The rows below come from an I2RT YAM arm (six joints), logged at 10 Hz.
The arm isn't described. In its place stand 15 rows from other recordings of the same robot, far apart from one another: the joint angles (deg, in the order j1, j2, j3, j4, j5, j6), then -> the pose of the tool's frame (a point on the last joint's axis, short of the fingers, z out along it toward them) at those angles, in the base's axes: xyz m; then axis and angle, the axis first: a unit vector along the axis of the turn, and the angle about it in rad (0 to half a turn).
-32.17, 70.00, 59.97, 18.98, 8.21, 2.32 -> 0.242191, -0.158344, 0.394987, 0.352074, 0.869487, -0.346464, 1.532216
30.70, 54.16, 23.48, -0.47, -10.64, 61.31 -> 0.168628, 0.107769, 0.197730, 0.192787, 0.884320, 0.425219, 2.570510
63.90, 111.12, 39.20, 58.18, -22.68, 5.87 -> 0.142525, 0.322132, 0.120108, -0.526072, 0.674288, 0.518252, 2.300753
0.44, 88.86, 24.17, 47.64, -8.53, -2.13 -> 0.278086, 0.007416, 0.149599, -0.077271, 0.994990, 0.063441, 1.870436
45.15, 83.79, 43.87, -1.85, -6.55, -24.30 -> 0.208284, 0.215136, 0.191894, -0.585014, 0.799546, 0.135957, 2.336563
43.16, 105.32, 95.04, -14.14, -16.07, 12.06 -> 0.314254, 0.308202, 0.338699, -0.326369, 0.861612, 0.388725, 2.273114
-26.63, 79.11, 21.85, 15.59, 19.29, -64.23 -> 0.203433, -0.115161, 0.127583, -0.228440, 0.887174, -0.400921, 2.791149
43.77, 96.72, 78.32, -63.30, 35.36, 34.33 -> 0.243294, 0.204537, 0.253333, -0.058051, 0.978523, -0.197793, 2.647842
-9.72, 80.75, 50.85, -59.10, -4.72, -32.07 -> 0.219085, -0.034555, 0.194491, -0.194038, 0.980356, 0.035368, 3.095925
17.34, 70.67, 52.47, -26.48, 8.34, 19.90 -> 0.251402, 0.073086, 0.266296, 0.052637, 0.996558, 0.064046, 2.349974
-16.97, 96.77, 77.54, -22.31, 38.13, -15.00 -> 0.355662, -0.131515, 0.283977, 0.155576, 0.898292, -0.410934, 2.551334
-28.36, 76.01, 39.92, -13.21, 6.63, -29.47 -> 0.227562, -0.127508, 0.190927, 0.011493, 0.974491, -0.224134, 2.578839
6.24, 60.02, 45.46, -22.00, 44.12, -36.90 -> 0.221650, -0.000695, 0.279358, -0.155097, 0.876006, -0.456681, 2.504481
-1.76, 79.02, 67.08, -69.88, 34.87, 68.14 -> 0.235777, -0.027607, 0.278526, 0.576872, 0.787144, -0.218228, 2.696842
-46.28, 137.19, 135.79, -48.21, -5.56, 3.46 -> 0.369469, -0.381366, 0.263554, 0.402698, 0.911025, -0.088700, 2.452793
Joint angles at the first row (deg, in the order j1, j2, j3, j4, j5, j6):
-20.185, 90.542, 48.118, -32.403, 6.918, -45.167
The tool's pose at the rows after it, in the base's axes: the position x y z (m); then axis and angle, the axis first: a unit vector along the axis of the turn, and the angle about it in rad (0 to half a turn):
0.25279, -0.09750, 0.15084, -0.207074, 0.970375, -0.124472, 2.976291
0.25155, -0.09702, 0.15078, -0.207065, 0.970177, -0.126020, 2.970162
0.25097, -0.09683, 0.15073, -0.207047, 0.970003, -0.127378, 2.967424
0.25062, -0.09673, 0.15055, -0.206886, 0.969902, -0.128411, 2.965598
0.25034, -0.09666, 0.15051, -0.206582, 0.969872, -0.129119, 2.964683
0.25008, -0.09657, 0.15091, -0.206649, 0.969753, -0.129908, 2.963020
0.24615, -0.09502, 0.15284, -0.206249, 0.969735, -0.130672, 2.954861
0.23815, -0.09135, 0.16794, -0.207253, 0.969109, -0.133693, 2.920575
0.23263, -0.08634, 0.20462, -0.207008, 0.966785, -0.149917, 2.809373
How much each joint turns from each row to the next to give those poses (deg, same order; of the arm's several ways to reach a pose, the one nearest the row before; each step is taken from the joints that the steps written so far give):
0.000, -0.502, -0.611, 0.655, 0.000, -0.066
-0.001, -0.414, -0.481, 0.460, -0.044, -0.022
0.002, -0.200, -0.242, 0.261, 0.044, -0.021
0.000, -0.108, -0.176, 0.220, 0.044, 0.000
-0.001, -0.087, -0.108, 0.110, 0.043, 0.021
0.001, -0.152, -0.065, 0.044, 0.022, -0.020
-0.002, -1.312, -0.829, -0.046, -0.175, 0.041
0.045, -4.328, -0.371, -2.120, -0.787, -0.064
0.394, -7.016, 2.140, -2.842, -1.770, 0.416

